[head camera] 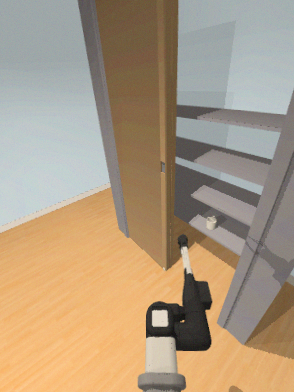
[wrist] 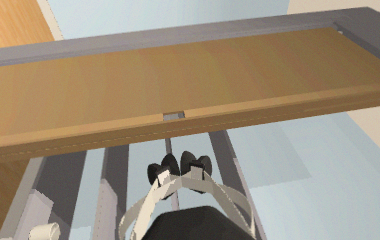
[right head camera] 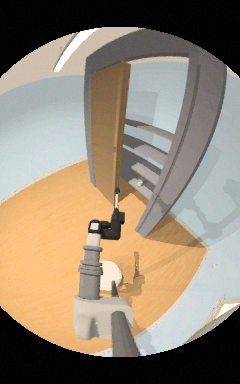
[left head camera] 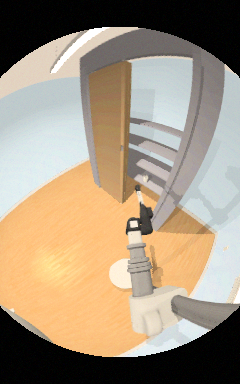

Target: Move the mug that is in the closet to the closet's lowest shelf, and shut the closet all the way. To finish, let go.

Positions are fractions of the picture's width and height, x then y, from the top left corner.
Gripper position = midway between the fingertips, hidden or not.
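Observation:
I can see my gripper (head camera: 0.62,0.61), and the wrist view (wrist: 0.47,0.69) shows it to me as well. There is also a brown wooden door (head camera: 0.46,0.13). The door appears in the wrist view (wrist: 0.19,0.42) too, and I find it again in the right head camera view (right head camera: 0.45,0.22).

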